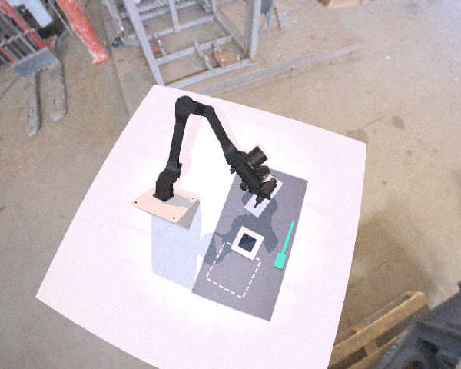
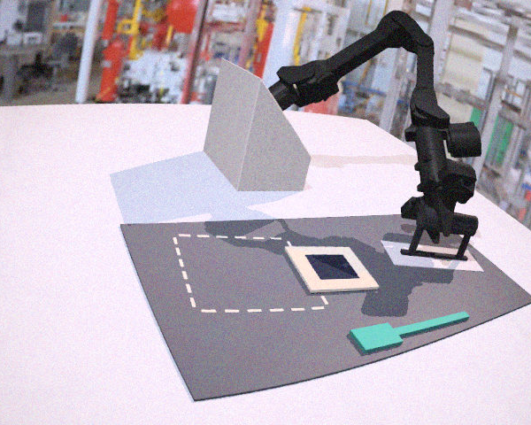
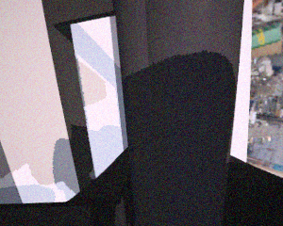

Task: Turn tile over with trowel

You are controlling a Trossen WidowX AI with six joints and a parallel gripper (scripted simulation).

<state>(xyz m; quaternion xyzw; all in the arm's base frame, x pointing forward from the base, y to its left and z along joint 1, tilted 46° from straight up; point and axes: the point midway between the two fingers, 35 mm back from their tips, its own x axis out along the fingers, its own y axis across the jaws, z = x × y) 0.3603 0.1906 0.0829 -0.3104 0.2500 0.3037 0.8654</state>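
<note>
Now: the grey mat 15 cm to the right of my gripper tip, 7 cm below it and 1 cm ahead of it. The rest, counted from my gripper tip: teal trowel: 16 cm to the right, 15 cm ahead, 4 cm below; then tile: 20 cm to the right, 4 cm below, 1 cm behind.
</note>
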